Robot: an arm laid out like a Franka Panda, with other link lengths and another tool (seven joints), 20 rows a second.
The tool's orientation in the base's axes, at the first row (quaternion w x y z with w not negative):
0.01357 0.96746 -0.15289 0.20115
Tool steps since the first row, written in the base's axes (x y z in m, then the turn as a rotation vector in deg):
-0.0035 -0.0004 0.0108 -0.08 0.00 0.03
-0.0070 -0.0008 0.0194 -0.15 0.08 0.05
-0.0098 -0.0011 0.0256 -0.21 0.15 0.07
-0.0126 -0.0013 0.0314 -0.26 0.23 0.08
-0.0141 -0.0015 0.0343 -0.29 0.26 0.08
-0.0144 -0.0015 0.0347 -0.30 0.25 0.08
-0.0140 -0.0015 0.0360 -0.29 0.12 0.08
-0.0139 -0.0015 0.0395 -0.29 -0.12 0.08
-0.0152 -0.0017 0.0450 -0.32 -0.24 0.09
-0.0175 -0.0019 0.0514 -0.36 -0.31 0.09
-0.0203 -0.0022 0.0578 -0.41 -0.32 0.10
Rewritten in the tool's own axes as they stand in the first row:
0.0013 0.0011 -0.0112 -0.06 0.02 -0.06
0.0018 0.0022 -0.0204 -0.13 -0.03 -0.11
0.0018 0.0031 -0.0272 -0.20 -0.08 -0.16
0.0017 0.0039 -0.0336 -0.26 -0.14 -0.19
0.0016 0.0045 -0.0368 -0.30 -0.16 -0.21
0.0015 0.0045 -0.0373 -0.30 -0.15 -0.21
0.0024 0.0044 -0.0383 -0.26 -0.03 -0.20
0.0038 0.0042 -0.0415 -0.19 0.20 -0.17
0.0049 0.0046 -0.0470 -0.17 0.32 -0.18
0.0055 0.0053 -0.0538 -0.19 0.40 -0.19
0.0057 0.0062 -0.0607 -0.23 0.42 -0.22

